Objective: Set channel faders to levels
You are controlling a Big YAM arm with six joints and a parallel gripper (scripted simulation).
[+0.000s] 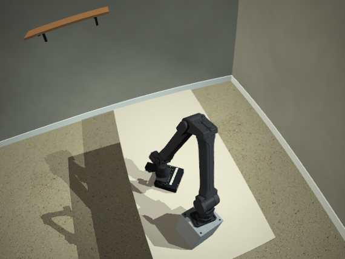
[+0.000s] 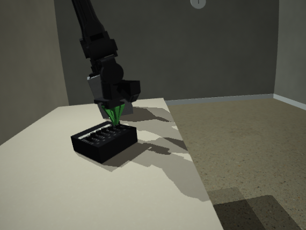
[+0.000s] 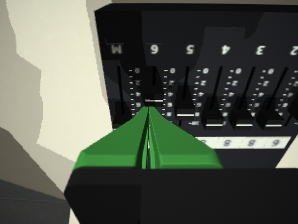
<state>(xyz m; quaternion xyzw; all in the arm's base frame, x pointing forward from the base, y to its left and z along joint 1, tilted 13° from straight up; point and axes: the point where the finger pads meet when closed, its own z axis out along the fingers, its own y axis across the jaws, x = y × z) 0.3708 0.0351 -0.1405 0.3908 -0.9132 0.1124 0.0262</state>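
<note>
Right now my hand is 20 mm past the master fader cap and 10 mm to the right of it. From my hand the other things lie so: channel 2 fader 70 mm to the right, 60 mm ahead; channel 1 fader cap 80 mm to the right, 80 mm ahead.
</note>
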